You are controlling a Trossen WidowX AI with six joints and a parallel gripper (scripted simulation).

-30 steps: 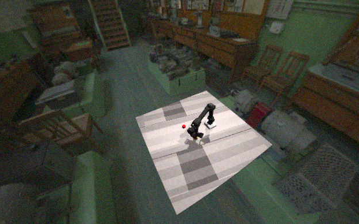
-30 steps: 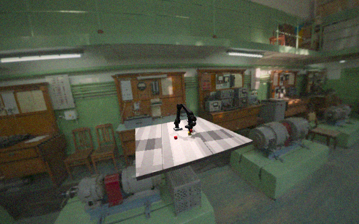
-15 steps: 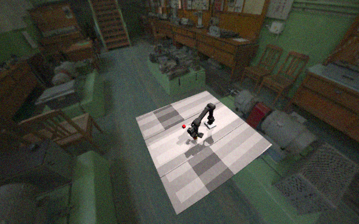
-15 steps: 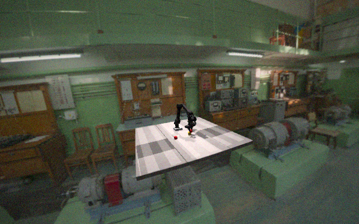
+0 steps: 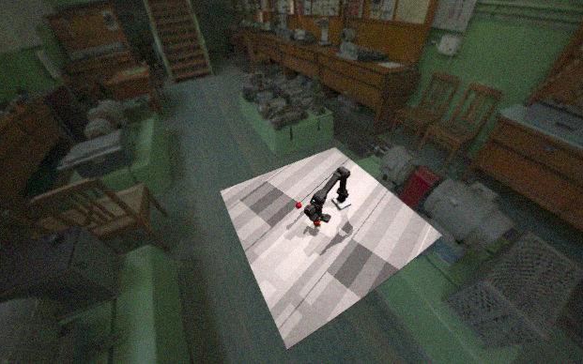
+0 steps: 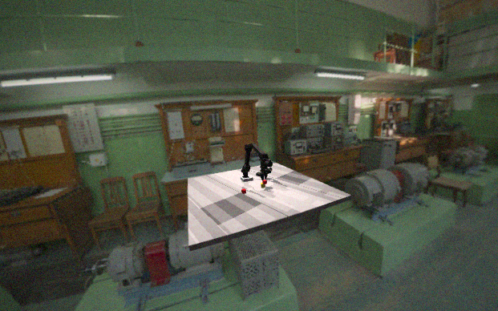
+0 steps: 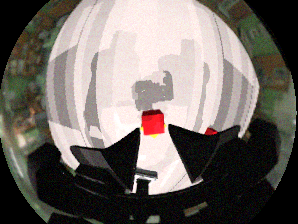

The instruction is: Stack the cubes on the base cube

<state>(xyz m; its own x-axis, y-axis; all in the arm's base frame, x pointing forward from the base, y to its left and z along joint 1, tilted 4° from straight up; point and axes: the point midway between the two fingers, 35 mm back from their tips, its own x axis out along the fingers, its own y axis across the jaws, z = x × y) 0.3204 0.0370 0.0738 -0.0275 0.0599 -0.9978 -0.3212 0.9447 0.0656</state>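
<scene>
My gripper tip is 2 cm above the red cube. Round my gripper tip: yellow cube 6 cm below, 2 cm behind, 1 cm to the right.
</scene>
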